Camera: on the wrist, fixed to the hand. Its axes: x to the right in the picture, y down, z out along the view.
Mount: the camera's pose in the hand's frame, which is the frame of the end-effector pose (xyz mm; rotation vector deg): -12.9 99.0 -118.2 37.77 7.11 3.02
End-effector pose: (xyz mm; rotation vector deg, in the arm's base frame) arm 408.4 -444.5 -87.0 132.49 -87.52 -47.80
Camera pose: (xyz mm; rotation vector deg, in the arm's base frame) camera 398.3 -486.8 61.5 -134.12 101.56 8.32
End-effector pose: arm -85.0 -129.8 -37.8 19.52 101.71 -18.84
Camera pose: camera -147.9 7.2 -2.8 50.82 99.43 -49.99
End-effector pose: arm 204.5 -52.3 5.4 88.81 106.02 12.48
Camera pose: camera 212.6 -2.0 151.5 117.77 120.43 -18.07
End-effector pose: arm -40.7 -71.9 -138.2 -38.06 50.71 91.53
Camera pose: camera -139.7 -185.1 -174.7 -15.47 82.42 69.09
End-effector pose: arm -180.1 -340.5 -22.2 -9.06 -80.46 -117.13
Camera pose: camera -84.2 -459.7 1.1 11.87 -107.80 -81.68
